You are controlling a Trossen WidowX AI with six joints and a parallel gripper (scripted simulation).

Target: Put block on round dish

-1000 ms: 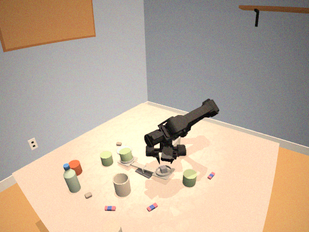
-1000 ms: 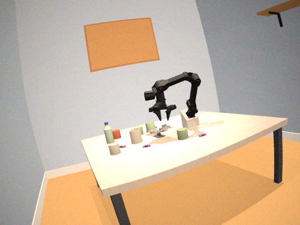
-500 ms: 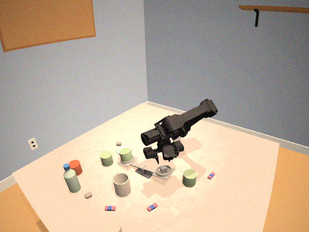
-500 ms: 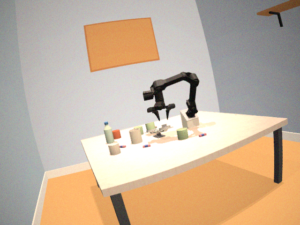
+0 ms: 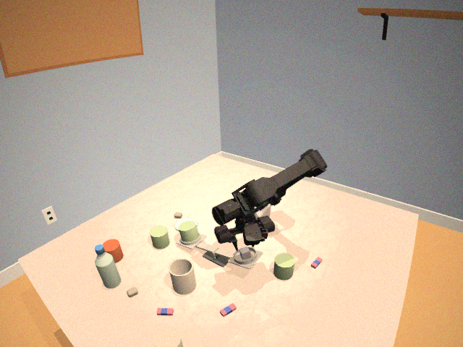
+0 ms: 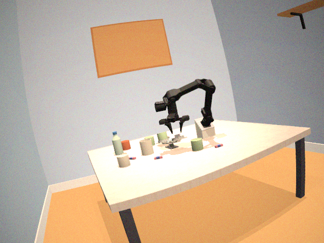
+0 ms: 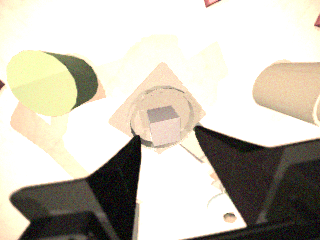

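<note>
Now: gripper tip 20 mm above the grey block. The rest, counted from my gripper tip: white round dish 60 mm behind, 360 mm to the right, 110 mm below; red cylinder 270 mm ahead, 420 mm to the right, 70 mm below; beige cup 180 mm ahead, 120 mm to the right, 70 mm below.
</note>
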